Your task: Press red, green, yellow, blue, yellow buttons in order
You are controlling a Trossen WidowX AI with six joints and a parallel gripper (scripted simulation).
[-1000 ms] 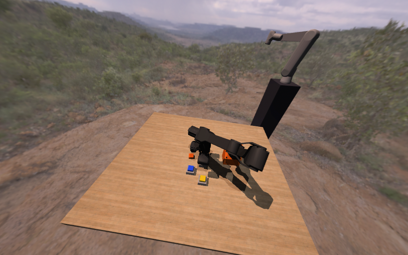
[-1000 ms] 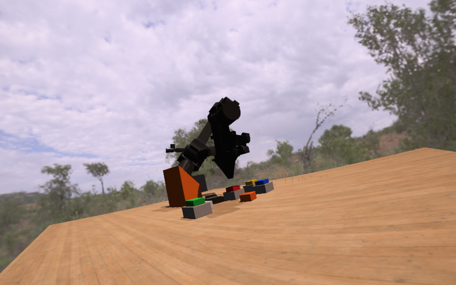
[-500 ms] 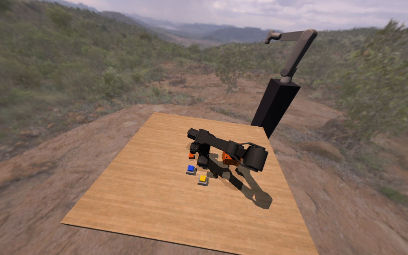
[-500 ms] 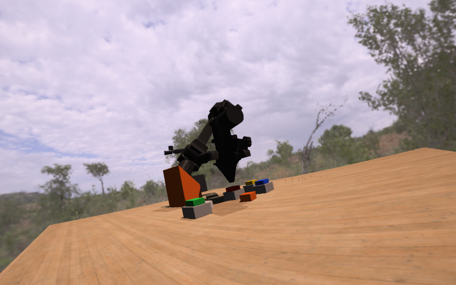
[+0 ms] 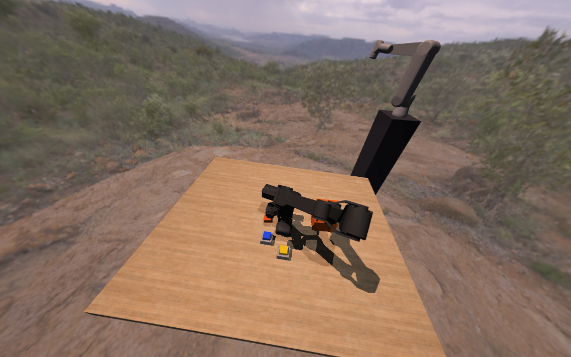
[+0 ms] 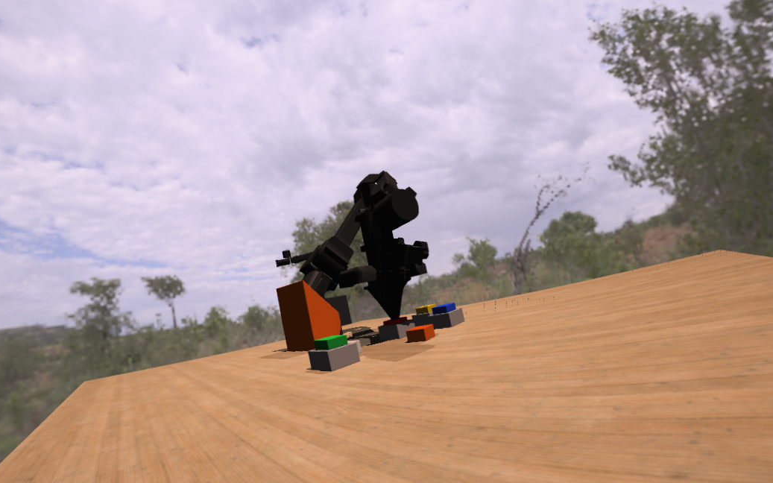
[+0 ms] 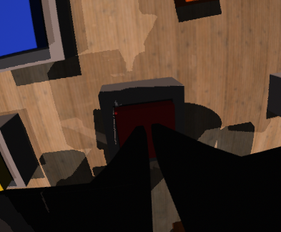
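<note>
My gripper tip is 10 mm above the red button. From my gripper tip the other things lie so: yellow button (110 mm to the left); small orange block (80 mm ahead, 50 mm to the right, 20 mm below); blue button (80 mm ahead, 50 mm to the left).
</note>
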